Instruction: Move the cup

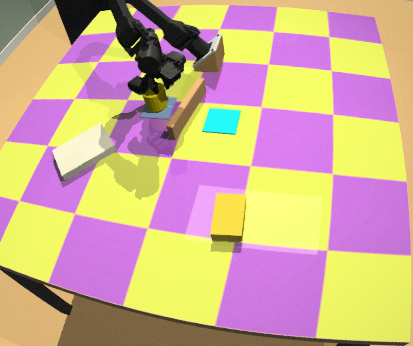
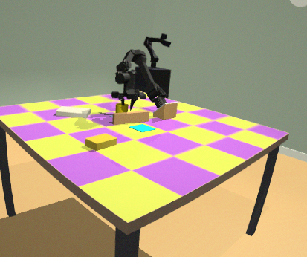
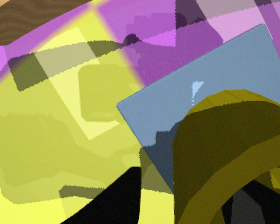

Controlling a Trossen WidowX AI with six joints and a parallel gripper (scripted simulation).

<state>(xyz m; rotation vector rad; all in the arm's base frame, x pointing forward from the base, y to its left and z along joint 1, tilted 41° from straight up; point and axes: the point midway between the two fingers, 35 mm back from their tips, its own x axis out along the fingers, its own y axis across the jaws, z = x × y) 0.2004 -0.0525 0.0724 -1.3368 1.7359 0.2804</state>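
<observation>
My gripper tip is now 2 cm to the left of the yellow cup and 2 cm short of it. From my gripper tip the other things lie so: white block: 23 cm ahead, 19 cm to the right, 3 cm below; cyan pad: 19 cm to the left, 7 cm ahead, 5 cm below; long tan bar: 9 cm to the left, 5 cm ahead, 2 cm below.
</observation>
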